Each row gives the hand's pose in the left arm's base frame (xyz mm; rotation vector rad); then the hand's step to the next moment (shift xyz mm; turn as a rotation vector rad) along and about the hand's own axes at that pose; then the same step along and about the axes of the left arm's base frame.
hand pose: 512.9 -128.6 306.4 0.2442 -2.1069 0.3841
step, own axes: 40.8 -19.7 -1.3 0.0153 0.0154 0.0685
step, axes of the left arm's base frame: -14.4 -18.8 38.7 -0.0668 -0.0110 -0.0242
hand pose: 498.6 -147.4 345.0 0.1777 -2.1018 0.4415
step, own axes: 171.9 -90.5 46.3 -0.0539 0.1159 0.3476
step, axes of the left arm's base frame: -102.7 -93.3 143.7 -0.2788 -0.0270 -0.2423
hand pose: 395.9 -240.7 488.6 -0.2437 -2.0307 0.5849
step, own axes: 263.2 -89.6 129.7 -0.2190 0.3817 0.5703
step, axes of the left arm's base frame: -239.2 -11.4 191.8 -0.4038 0.0689 -0.5925
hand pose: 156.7 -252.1 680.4 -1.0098 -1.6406 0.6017
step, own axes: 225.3 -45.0 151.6 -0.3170 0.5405 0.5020
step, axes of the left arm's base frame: -174.3 184.5 106.6 -0.2820 0.0601 -0.7493
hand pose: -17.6 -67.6 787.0 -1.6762 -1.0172 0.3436
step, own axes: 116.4 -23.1 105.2 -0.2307 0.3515 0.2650
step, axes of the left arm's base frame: -12.2 157.6 12.7 -0.1566 -0.0193 -0.4713
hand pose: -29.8 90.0 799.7 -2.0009 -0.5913 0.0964
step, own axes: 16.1 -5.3 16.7 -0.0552 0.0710 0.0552
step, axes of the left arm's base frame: 7.0 22.7 -0.8 -0.0397 -0.0064 -0.0976
